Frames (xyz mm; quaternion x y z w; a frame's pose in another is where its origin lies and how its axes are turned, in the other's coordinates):
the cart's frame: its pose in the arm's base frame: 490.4 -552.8 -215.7 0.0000 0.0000 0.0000 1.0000
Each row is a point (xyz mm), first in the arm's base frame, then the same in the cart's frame.
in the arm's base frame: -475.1 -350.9 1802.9
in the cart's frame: -965.5 201.9 2018.6
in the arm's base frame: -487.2 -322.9 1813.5
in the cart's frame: -977.6 229.9 2029.2
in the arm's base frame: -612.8 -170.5 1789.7
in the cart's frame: -1103.2 382.3 2005.4
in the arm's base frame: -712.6 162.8 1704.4
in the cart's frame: -1203.0 715.6 1920.1
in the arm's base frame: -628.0 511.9 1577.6
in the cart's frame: -1118.4 1064.7 1793.3
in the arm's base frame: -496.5 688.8 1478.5
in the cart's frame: -986.9 1241.6 1694.2
